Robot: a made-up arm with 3 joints. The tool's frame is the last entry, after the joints.
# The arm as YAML. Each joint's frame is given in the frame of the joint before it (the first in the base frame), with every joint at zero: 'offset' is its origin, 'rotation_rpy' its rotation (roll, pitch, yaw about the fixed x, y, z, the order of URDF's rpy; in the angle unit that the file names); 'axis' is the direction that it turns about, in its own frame. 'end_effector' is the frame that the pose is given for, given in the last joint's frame.
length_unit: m
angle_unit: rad
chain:
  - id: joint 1
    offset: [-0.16, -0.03, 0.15]
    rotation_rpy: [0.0, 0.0, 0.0]
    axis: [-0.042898, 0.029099, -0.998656]
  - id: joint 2
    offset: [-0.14, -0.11, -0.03]
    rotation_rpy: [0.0, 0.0, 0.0]
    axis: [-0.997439, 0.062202, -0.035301]
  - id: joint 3
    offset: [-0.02, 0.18, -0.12]
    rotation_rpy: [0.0, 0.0, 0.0]
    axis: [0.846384, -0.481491, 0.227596]
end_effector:
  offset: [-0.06, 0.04, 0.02]
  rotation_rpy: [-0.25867, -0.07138, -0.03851]
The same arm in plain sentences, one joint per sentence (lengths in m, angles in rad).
The arm has three revolute joints in a row. What follows holds with every joint at zero, and every direction is one of the base frame's. Joint 1 sits 0.16 m along -x and 0.03 m along -y and 0.15 m along +z from the base frame's origin and turns about the direction (-0.042898, 0.029099, -0.998656). Joint 2 sits 0.14 m along -x and 0.11 m along -y and 0.03 m along -z from joint 1 and turns about the direction (-0.997439, 0.062202, -0.035301). Joint 3 sits 0.02 m along -x and 0.18 m along +y and 0.12 m along -z from joint 2 and turns about the direction (0.846384, -0.481491, 0.227596). The tool frame, which is the frame that the pose is given for, sits 0.06 m along -x and 0.04 m along +y and 0.02 m along +z from joint 3; its axes are the base frame's turned by roll -0.2587, pitch -0.0714 and yaw -0.0385 rad (as in URDF: about the fixed x, then y, then z).
